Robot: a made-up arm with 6 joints.
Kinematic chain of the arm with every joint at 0, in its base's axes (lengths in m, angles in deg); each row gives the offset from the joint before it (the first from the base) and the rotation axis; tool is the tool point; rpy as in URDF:
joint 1: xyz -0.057 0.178 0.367 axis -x
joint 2: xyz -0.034 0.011 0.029 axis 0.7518 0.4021 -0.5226
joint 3: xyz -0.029 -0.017 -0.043 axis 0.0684 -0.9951 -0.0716
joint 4: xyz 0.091 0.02 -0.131 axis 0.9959 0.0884 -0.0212
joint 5: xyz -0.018 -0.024 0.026 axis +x
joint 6: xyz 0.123 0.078 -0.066 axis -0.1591 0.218 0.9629
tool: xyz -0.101 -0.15 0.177 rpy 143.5 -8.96 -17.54
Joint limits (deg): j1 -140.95..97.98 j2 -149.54..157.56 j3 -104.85..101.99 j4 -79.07..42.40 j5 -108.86..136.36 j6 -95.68..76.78
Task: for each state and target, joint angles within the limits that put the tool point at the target. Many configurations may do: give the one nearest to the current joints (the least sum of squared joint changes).
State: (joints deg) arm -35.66 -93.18 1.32 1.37 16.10 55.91
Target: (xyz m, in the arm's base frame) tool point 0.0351 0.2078 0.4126
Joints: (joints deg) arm -29.81 -75.08 -29.93 -23.58 -5.02 13.49
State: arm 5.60 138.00 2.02 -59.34 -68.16 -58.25
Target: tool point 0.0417 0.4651 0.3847
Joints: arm 19.25 142.96 11.43 -52.76 -58.70 -80.66
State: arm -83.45 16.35 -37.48 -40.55 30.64 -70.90
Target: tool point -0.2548 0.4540 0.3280
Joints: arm -61.51 -7.50 -30.31 -67.97 7.10 -95.68
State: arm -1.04 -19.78 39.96 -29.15 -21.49 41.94
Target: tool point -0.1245 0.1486 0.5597
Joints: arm -15.99 -20.51 68.90 -21.07 -12.28 32.85
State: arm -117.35 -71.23 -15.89 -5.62 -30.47 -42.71
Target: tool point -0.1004 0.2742 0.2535
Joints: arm -93.89 -77.80 -35.88 -9.91 -36.74 -54.72
